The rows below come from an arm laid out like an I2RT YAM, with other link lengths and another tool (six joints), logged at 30 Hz.
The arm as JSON. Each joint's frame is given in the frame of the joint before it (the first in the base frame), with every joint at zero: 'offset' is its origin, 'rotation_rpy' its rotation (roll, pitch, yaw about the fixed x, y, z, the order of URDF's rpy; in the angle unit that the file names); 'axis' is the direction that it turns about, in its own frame. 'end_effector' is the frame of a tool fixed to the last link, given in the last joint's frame.
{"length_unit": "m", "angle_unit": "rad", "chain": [
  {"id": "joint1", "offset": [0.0, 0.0, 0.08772], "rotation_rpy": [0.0, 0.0, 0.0], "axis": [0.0, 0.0, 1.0]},
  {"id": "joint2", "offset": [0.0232, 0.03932, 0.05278], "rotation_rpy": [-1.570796, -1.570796, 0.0], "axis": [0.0, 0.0, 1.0]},
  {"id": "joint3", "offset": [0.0, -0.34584, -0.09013], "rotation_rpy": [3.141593, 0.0, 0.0], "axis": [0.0, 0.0, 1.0]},
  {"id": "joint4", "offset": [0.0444, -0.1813, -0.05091], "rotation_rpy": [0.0, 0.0, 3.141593], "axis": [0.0, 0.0, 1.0]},
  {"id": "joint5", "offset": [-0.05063, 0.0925, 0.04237], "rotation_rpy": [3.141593, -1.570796, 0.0], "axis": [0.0, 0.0, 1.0]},
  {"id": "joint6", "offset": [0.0, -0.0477, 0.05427], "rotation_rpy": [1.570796, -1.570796, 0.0], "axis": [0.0, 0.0, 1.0]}
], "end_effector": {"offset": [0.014, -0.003, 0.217], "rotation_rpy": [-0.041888, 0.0, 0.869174]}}
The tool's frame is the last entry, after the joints.
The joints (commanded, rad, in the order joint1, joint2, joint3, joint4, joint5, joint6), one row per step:
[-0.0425 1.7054 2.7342 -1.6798 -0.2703 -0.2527]
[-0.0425 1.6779 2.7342 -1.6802 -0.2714 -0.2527]
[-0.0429 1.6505 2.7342 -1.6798 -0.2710 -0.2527]
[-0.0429 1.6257 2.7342 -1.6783 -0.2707 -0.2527]
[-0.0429 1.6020 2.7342 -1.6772 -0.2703 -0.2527]
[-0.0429 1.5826 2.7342 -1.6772 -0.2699 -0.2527]
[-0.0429 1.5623 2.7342 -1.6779 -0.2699 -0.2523]
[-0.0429 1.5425 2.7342 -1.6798 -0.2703 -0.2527]
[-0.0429 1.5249 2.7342 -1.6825 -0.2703 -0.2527]
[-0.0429 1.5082 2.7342 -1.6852 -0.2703 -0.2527]
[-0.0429 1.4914 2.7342 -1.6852 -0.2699 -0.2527]
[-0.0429 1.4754 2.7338 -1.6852 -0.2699 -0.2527]
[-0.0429 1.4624 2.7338 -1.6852 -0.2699 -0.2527]
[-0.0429 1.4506 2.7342 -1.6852 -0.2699 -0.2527]
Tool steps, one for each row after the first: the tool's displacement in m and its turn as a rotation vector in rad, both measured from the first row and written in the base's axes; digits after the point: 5 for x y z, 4 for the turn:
[-0.00841 0.00064 0.00999 -0.0005 -0.0271 0.0009]
[-0.01682 0.00074 0.01987 -0.0019 -0.0549 0.0002]
[-0.02444 0.00099 0.02894 -0.0032 -0.0811 -0.0001]
[-0.03201 0.00122 0.03734 -0.0045 -0.1059 -0.0004]
[-0.03852 0.00139 0.04382 -0.0056 -0.1253 -0.0007]
[-0.04561 0.00170 0.05026 -0.0061 -0.1448 -0.0009]
[-0.05288 0.00211 0.05605 -0.0070 -0.1628 -0.0004]
[-0.05959 0.00240 0.06075 -0.0076 -0.1776 -0.0004]
[-0.06604 0.00268 0.06506 -0.0082 -0.1916 -0.0004]
[-0.07213 0.00284 0.07010 -0.0091 -0.2084 -0.0007]
[-0.07801 0.00309 0.07468 -0.0098 -0.2240 -0.0007]
[-0.08285 0.00330 0.07844 -0.0103 -0.2370 -0.0007]
[-0.08730 0.00349 0.08193 -0.0108 -0.2492 -0.0007]

